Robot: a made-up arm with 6 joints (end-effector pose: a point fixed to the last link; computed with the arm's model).
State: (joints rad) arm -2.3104 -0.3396 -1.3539 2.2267 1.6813 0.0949
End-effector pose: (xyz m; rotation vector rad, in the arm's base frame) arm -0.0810 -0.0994 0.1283 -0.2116 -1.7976 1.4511
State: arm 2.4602 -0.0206 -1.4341 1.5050 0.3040 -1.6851
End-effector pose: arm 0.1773 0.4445 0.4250 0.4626 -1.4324 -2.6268
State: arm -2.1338 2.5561 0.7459 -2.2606 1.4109 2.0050
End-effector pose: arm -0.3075 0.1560 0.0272 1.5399 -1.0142 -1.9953
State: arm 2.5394 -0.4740 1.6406 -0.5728 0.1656 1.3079
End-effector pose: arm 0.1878 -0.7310 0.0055 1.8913 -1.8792 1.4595
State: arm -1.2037 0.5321 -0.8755 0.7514 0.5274 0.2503
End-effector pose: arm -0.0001 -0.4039 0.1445 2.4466 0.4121 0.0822
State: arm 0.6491 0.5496 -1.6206 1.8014 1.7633 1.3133
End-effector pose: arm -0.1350 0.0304 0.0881 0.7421 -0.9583 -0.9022
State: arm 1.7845 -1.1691 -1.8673 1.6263 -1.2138 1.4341
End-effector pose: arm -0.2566 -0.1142 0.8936 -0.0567 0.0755 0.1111
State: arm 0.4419 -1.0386 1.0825 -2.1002 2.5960 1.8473
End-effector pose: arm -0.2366 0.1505 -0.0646 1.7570 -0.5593 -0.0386
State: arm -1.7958 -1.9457 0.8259 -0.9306 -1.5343 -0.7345
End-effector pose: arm 0.6204 0.0859 0.6507 -0.2013 0.8209 0.2506
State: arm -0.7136 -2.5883 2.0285 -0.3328 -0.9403 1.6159
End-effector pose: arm 0.2041 0.4341 -0.6095 -1.7635 -2.1796 -1.0875
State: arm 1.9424 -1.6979 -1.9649 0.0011 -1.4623 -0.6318
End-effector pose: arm -0.5701 0.3541 -0.2136 -0.4945 -2.0449 -1.0107
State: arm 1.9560 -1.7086 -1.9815 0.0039 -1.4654 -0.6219
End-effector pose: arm -0.5779 0.3385 -0.2194 -0.4919 -2.0525 -0.9843
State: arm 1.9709 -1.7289 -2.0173 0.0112 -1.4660 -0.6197
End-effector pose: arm -0.5948 0.3107 -0.2238 -0.4577 -2.0635 -0.9472
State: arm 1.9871 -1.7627 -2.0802 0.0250 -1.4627 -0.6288
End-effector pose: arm -0.6232 0.2645 -0.2258 -0.3796 -2.0766 -0.8935
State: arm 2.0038 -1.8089 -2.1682 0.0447 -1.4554 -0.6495
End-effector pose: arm -0.6588 0.1983 -0.2249 -0.2624 -2.0866 -0.8215
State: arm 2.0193 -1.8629 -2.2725 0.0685 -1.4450 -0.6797
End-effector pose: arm -0.6938 0.1164 -0.2201 -0.1219 -2.0866 -0.7358
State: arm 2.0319 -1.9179 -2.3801 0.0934 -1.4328 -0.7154
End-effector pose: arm -0.7213 0.0286 -0.2109 0.0208 -2.0734 -0.6457
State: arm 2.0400 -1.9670 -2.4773 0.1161 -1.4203 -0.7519
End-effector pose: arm -0.7383 -0.0521 -0.1988 0.1473 -2.0498 -0.5642
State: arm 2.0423 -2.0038 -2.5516 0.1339 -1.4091 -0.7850
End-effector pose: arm -0.7465 -0.1131 -0.1868 0.2456 -2.0228 -0.5055
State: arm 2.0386 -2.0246 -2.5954 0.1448 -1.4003 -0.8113
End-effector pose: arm -0.7498 -0.1471 -0.1785 0.3113 -2.0009 -0.4781
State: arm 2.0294 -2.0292 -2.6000 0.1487 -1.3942 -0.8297
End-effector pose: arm -0.7506 -0.1475 -0.1780 0.3436 -1.9924 -0.4905
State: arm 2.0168 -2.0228 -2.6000 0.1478 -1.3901 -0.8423
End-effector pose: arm -0.7528 -0.1414 -0.1759 0.3620 -1.9829 -0.5094
